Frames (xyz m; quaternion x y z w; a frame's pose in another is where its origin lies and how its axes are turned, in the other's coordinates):
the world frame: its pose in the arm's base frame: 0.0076 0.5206 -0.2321 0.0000 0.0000 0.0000 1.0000
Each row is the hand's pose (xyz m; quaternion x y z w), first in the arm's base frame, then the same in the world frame.
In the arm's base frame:
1: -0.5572 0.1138 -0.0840 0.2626 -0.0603 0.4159 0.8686
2: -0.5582 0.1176 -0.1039 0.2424 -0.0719 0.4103 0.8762
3: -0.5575 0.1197 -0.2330 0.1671 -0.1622 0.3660 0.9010
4: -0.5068 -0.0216 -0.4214 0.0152 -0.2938 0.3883 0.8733
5: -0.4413 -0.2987 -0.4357 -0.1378 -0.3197 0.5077 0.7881
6: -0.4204 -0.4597 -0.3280 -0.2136 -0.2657 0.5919 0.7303
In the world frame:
1: -0.5648 -0.4068 0.1481 0.2626 -0.0603 0.4159 0.8686
2: -0.5658 -0.4030 0.1282 0.2424 -0.0719 0.4103 0.8762
3: -0.5651 -0.4009 -0.0009 0.1671 -0.1622 0.3660 0.9010
4: -0.5144 -0.5422 -0.1893 0.0152 -0.2938 0.3883 0.8733
5: -0.4489 -0.8193 -0.2036 -0.1378 -0.3197 0.5077 0.7881
6: -0.4280 -0.9803 -0.0959 -0.2136 -0.2657 0.5919 0.7303

